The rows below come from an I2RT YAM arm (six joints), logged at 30 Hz.
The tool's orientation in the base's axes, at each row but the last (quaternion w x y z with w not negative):
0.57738, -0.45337, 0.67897, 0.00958
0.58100, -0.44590, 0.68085, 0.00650
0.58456, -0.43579, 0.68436, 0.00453
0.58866, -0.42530, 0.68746, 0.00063
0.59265, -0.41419, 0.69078, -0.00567
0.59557, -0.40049, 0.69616, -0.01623
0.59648, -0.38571, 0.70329, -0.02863
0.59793, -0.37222, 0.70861, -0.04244
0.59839, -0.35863, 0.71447, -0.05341
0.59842, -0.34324, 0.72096, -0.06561
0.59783, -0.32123, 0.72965, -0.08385
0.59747, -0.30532, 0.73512, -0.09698
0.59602, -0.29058, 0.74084, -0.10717
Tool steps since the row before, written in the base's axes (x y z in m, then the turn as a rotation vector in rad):
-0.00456, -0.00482, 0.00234, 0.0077, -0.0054, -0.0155
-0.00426, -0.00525, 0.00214, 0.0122, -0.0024, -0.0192
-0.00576, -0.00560, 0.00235, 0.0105, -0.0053, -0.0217
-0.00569, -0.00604, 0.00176, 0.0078, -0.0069, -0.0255
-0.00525, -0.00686, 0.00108, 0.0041, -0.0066, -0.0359
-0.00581, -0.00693, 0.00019, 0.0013, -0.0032, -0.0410
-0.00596, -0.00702, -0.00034, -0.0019, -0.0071, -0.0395
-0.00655, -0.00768, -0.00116, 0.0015, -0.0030, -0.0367
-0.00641, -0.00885, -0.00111, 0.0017, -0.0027, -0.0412
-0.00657, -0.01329, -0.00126, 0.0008, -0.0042, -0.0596
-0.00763, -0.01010, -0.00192, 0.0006, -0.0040, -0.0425
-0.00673, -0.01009, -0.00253, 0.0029, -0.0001, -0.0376
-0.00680, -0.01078, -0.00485, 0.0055, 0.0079, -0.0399
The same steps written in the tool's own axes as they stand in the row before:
0.00070, -0.00117, -0.00690, 0.0162, -0.0001, 0.0082
0.00113, -0.00163, -0.00681, 0.0176, 0.0008, 0.0146
0.00106, -0.00119, -0.00822, 0.0212, 0.0013, 0.0125
0.00179, -0.00140, -0.00817, 0.0251, 0.0038, 0.0107
0.00285, -0.00208, -0.00796, 0.0332, 0.0113, 0.0109
0.00367, -0.00167, -0.00810, 0.0354, 0.0176, 0.0115
0.00427, -0.00172, -0.00798, 0.0363, 0.0158, 0.0067
0.00544, -0.00182, -0.00839, 0.0317, 0.0157, 0.0105
0.00618, -0.00309, -0.00854, 0.0352, 0.0181, 0.0120
0.00897, -0.00667, -0.00982, 0.0511, 0.0266, 0.0158
0.00792, -0.00409, -0.00919, 0.0370, 0.0182, 0.0110
0.00844, -0.00449, -0.00788, 0.0306, 0.0180, 0.0127
0.01082, -0.00420, -0.00716, 0.0277, 0.0249, 0.0173

